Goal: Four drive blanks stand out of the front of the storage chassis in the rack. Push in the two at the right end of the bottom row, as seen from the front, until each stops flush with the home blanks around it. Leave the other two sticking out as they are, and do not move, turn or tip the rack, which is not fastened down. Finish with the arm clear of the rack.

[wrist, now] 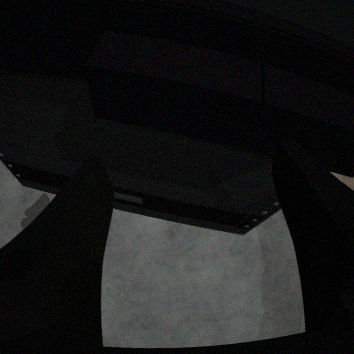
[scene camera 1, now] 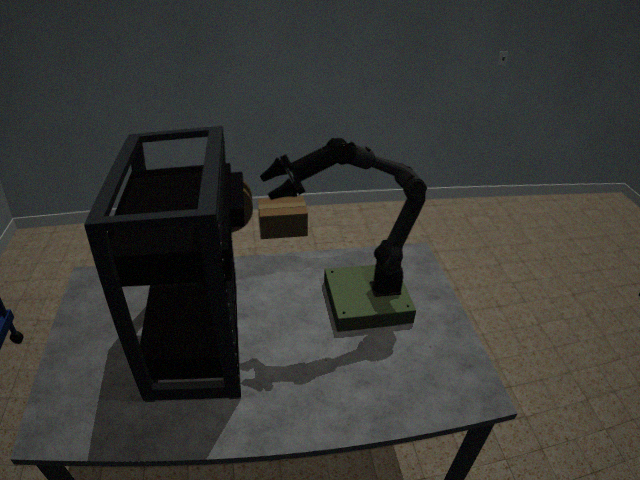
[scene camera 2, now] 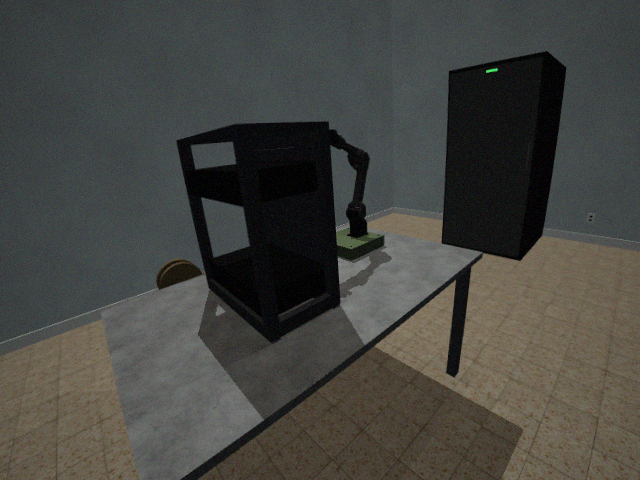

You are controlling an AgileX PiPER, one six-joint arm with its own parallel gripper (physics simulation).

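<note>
The black rack (scene camera 1: 214, 170) (scene camera 2: 258, 248) stands upright on the table. The storage chassis (scene camera 1: 165, 191) sits in its upper part. A dark block (scene camera 1: 236, 198) stands out from its front. In the wrist view, dark protruding blocks (wrist: 175, 85) lie ahead, with a narrow seam near the right finger. The picture is too dark to tell single drive blanks or how deep each one sits. My gripper (scene camera 1: 266, 186) (wrist: 188, 164) is open and empty, in front of the rack, with a gap to it in scene camera 1. In scene camera 2 the gripper is hidden behind the rack.
The arm stands on a green base (scene camera 1: 356, 304) (scene camera 2: 356, 242) on the grey table (scene camera 1: 413, 372) (scene camera 2: 165, 392). A cardboard box (scene camera 1: 283, 222) and a round brown object (scene camera 1: 248, 206) (scene camera 2: 179, 273) are beyond the table. A tall black cabinet (scene camera 2: 491, 155) stands behind at the right.
</note>
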